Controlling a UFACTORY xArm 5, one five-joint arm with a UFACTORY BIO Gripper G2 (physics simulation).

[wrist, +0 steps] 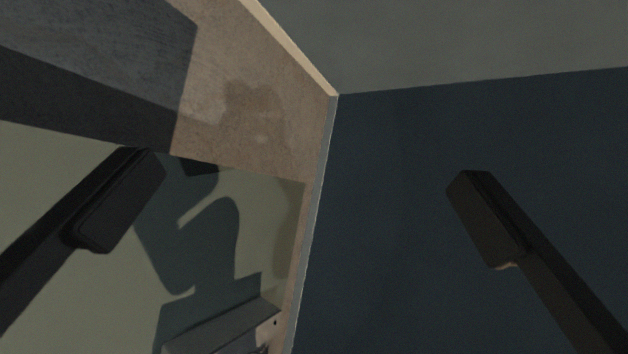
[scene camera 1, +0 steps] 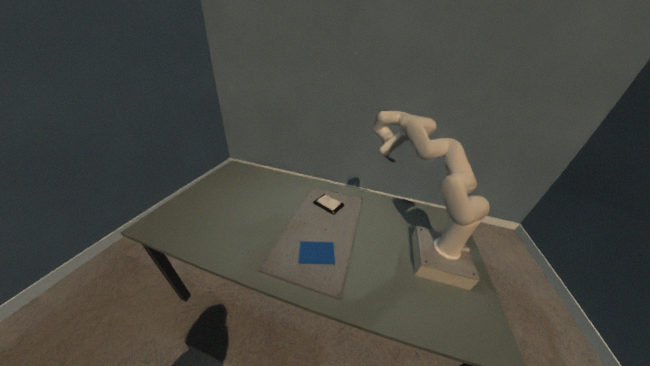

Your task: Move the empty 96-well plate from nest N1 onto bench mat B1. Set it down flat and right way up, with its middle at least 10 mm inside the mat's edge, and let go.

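Where they show: hand at its tool point: (wrist: 311,205) (scene camera 1: 403,152); arm's base at its link origin: (scene camera 1: 446,249).
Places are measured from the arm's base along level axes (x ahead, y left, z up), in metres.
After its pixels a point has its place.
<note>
The pale 96-well plate (scene camera 1: 329,202) {x 0.598, y -0.304, z -0.049 m} sits in the black nest N1 (scene camera 1: 334,212) {x 0.559, y -0.234, z -0.064 m} at the back of the grey board in the scene view. The blue bench mat B1 (scene camera 1: 317,253) {x 0.620, y 0.069, z -0.070 m} lies nearer the front of that board. My gripper (scene camera 1: 388,155) (wrist: 306,212) {x 0.183, y -0.493, z 0.269 m} is open, its two dark fingers wide apart in the wrist view with no object between them. It is high above the table, to the right of the plate and well apart from it. The plate, nest and mat do not show in the wrist view. The wells are too small to make out.
The grey board (scene camera 1: 320,230) {x 0.625, y -0.082, z -0.072 m} lies on the green table (scene camera 1: 210,210) {x 1.294, y -0.124, z -0.085 m}. The arm stands on a pale base block (scene camera 1: 445,272) {x 0.047, y 0.124, z -0.011 m} at the right of the table. Walls stand behind and to the right. In the wrist view part of the base block (wrist: 225,325) {x 0.001, y -0.119, z -0.049 m} shows at the bottom.
</note>
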